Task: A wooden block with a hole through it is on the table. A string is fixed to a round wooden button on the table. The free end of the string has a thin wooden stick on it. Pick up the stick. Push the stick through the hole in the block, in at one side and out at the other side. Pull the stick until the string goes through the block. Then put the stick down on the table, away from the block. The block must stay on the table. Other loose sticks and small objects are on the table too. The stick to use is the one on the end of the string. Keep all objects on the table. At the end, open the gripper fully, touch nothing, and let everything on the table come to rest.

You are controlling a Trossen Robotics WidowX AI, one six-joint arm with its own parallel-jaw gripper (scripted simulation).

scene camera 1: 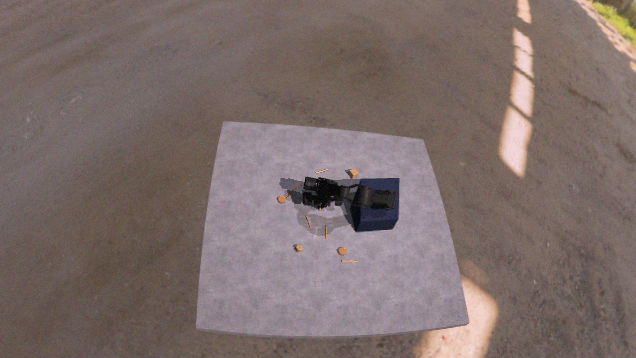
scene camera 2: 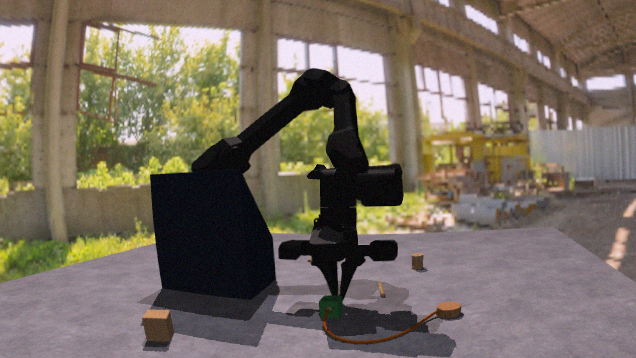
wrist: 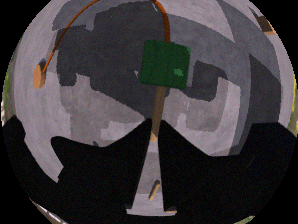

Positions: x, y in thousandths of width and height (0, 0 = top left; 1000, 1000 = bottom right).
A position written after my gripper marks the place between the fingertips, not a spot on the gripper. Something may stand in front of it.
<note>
I see my gripper (scene camera 2: 532, 839).
My gripper shows as well in the wrist view (wrist: 522, 551).
</note>
